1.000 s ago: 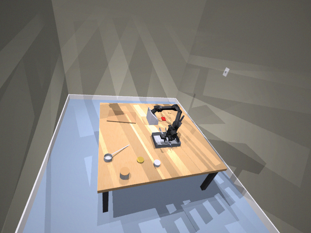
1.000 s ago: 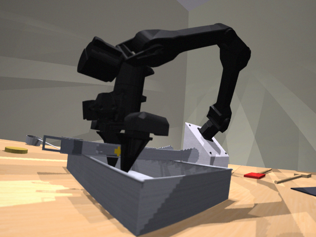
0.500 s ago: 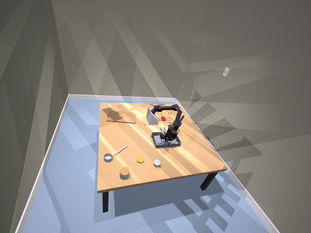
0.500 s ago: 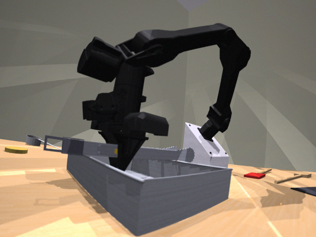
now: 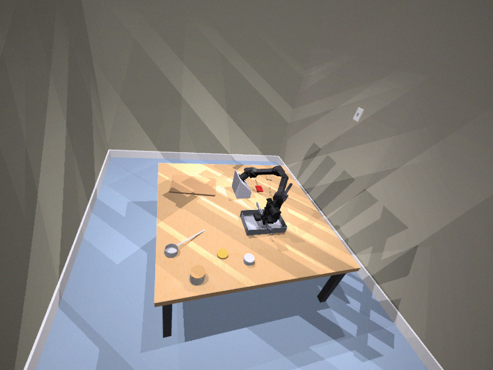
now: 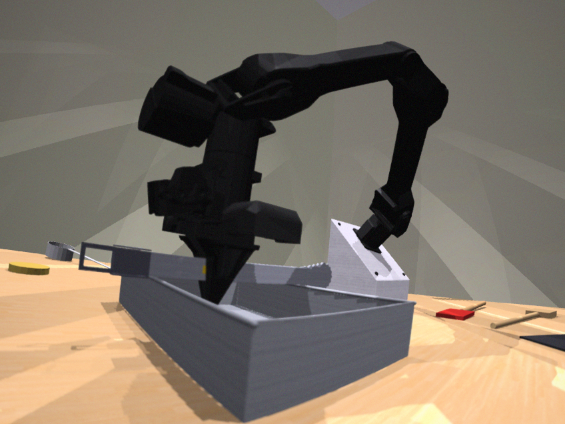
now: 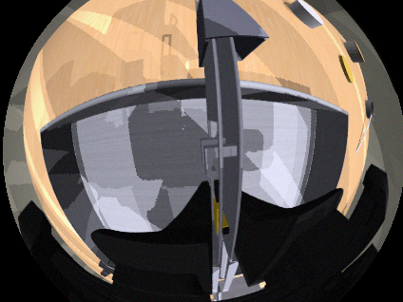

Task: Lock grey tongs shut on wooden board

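My gripper tip is 4 cm past the roasting tin. The rest, counted from my gripper tip: red spatula 54 cm behind, 8 cm to the left, 2 cm below; white disc 28 cm ahead, 17 cm to the right, 1 cm below; yellow disc 23 cm ahead, 32 cm to the right, 2 cm below.
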